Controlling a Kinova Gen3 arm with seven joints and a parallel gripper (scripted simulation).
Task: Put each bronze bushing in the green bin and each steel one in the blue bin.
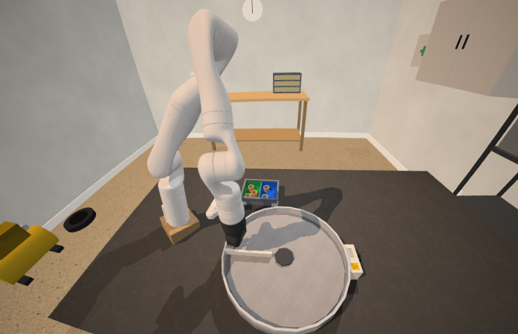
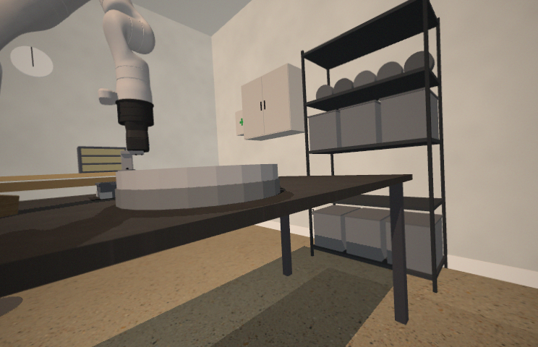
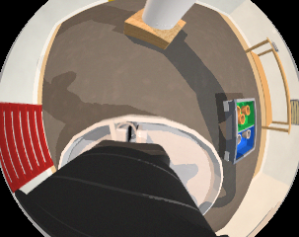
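My gripper is now 330 mm to the right of the green bin, 70 mm short of it and 60 mm above it. Also, from my hand: turntable: 180 mm ahead, 30 mm to the right, 30 mm below.
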